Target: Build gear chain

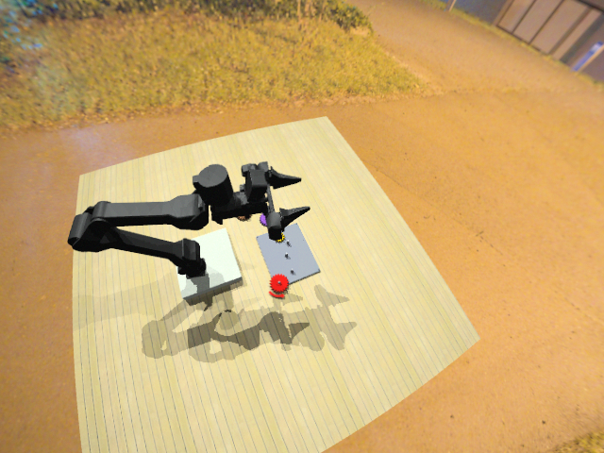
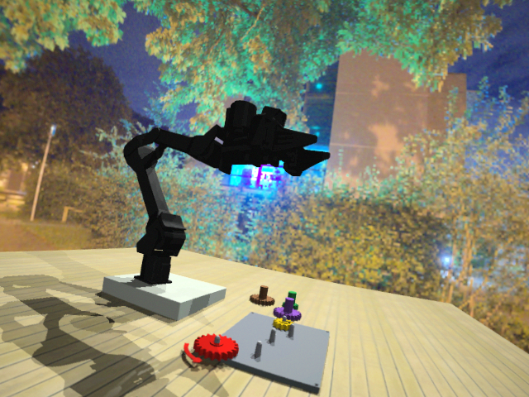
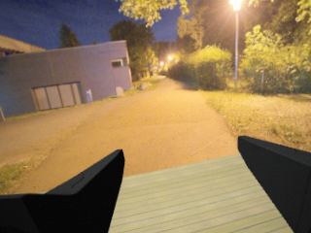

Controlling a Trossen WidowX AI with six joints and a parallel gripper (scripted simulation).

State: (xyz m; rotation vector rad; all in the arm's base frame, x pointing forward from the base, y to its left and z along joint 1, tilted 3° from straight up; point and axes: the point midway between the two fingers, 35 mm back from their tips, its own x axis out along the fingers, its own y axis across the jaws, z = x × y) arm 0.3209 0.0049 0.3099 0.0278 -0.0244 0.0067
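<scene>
Now: gripper tip 80 mm past the purple gear, 150 mm to the right of it and 330 mm above it. The rest, counted from my gripper tip: yellow gear: 50 mm behind, 60 mm to the left, 330 mm below; then red arrow: 90 mm behind, 150 mm to the right, 340 mm below; then red gear: 80 mm behind, 110 mm to the right, 330 mm below.
</scene>
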